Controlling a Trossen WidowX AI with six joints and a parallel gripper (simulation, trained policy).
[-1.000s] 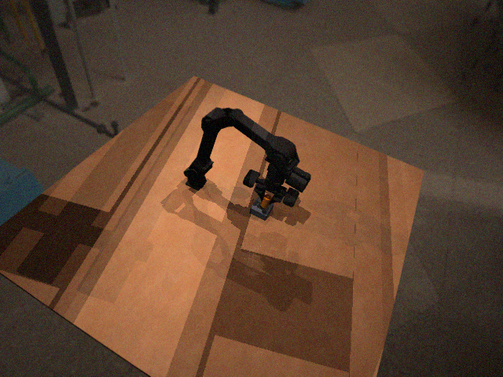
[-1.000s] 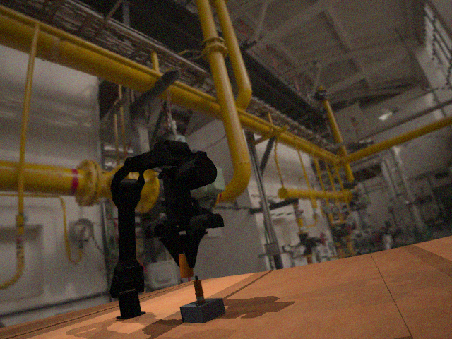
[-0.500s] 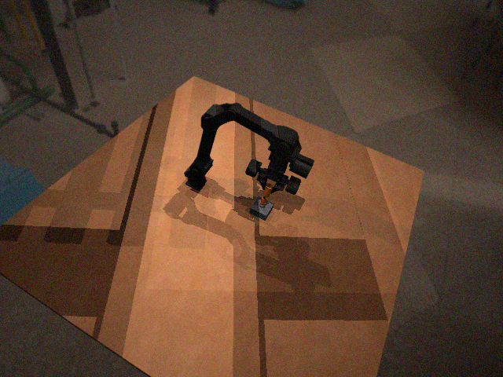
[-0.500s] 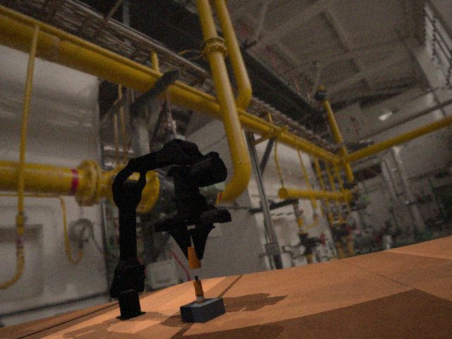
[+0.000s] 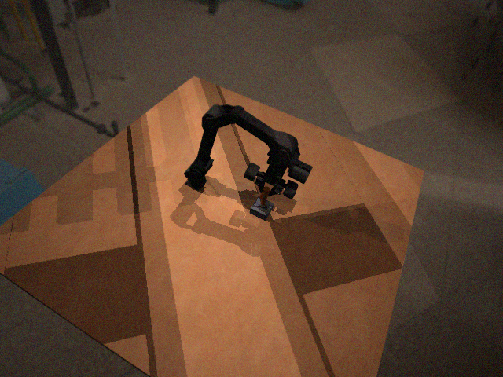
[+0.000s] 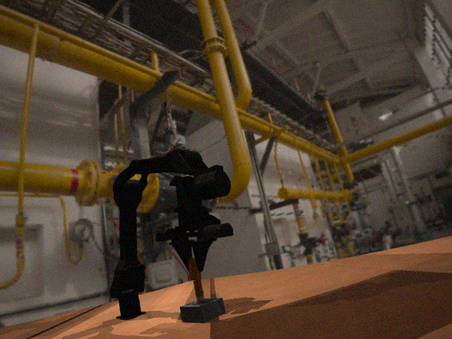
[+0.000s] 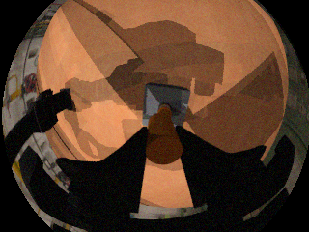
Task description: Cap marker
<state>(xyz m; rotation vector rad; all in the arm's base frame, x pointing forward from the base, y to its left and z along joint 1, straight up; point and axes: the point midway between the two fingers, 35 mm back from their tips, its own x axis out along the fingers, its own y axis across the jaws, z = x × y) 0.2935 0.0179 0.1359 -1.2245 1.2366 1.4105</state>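
Now: gripper tip 3 cm above the orange marker. From my gripper tip the other things lie so: holder block 9 cm below; then orange cap 1 cm above.
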